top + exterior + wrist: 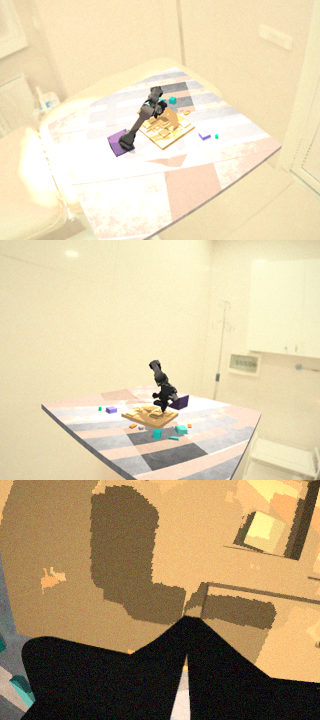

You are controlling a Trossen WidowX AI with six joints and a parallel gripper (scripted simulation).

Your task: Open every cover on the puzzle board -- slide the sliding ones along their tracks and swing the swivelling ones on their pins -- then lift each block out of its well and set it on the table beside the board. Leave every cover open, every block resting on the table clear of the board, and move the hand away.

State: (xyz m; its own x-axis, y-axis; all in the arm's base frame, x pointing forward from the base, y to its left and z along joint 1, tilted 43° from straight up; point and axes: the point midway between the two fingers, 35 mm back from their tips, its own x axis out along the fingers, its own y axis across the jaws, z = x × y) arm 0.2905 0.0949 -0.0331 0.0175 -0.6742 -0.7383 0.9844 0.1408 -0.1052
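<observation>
Right now the small grey piece is 220 mm ahead of my gripper tip, 20 mm to the left of it and 40 mm below it. The rest, counted from my gripper tip: cyan cube (220 mm ahead, 140 mm to the left, 30 mm below); then teal block (60 mm ahead, 200 mm to the left, 40 mm below); then flat teal piece (160 mm ahead, 220 mm to the left, 40 mm below).
</observation>
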